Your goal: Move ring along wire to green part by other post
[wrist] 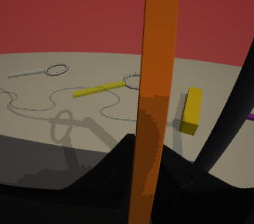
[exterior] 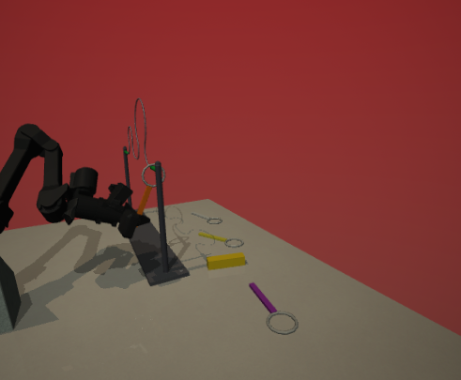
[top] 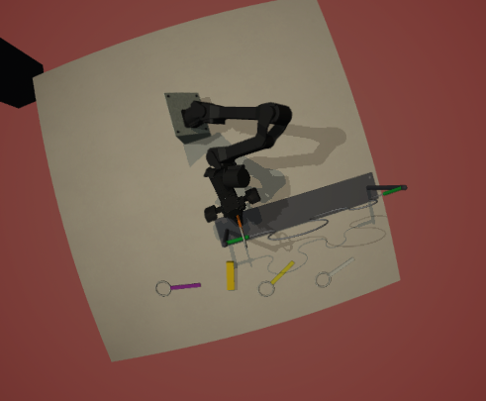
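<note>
Right now my gripper tip is 90 mm below the orange-handled ring. The rest, counted from my gripper tip: purple-handled ring (190 mm ahead, 320 mm to the right, 140 mm below); yellow-handled ring (260 mm ahead, 60 mm to the left, 140 mm below); yellow block (190 mm ahead, 90 mm to the right, 130 mm below).
</note>
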